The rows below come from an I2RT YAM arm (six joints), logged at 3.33 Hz.
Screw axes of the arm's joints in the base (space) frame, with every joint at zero. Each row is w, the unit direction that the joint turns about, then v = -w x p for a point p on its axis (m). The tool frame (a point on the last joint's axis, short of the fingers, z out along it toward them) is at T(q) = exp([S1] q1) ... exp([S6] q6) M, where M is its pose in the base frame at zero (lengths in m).
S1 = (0, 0, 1, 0, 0, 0)
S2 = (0, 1, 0, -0.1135, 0, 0.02)
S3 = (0, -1, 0, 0.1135, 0, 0.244)
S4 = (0, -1, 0, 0.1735, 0, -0.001)
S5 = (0, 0, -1, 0, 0.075, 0)
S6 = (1, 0, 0, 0, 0.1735, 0)
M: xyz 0.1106 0 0.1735 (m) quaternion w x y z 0.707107 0 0.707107 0
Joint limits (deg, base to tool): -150..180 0..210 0..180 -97..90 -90..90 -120..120
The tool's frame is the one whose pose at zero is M.
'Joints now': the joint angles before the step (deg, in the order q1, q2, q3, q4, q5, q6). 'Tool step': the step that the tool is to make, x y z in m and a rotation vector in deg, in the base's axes. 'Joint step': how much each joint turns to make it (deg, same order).
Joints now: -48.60 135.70 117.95 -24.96 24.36 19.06
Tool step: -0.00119 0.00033 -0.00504 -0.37 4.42 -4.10
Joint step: 0.26 1.15 1.50 -3.25 5.60 0.55
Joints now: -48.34 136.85 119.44 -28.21 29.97 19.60
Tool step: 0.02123 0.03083 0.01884 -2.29 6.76 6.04
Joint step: 4.12 -2.90 -1.14 -1.15 3.25 -6.94
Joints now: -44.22 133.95 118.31 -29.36 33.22 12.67
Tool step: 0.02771 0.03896 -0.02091 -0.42 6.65 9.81
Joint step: 5.19 -1.32 -6.95 5.27 0.09 -7.91
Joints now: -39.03 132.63 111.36 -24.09 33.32 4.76
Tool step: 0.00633 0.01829 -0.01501 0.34 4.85 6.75
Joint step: 1.94 -1.06 -5.01 3.34 -1.42 -6.34
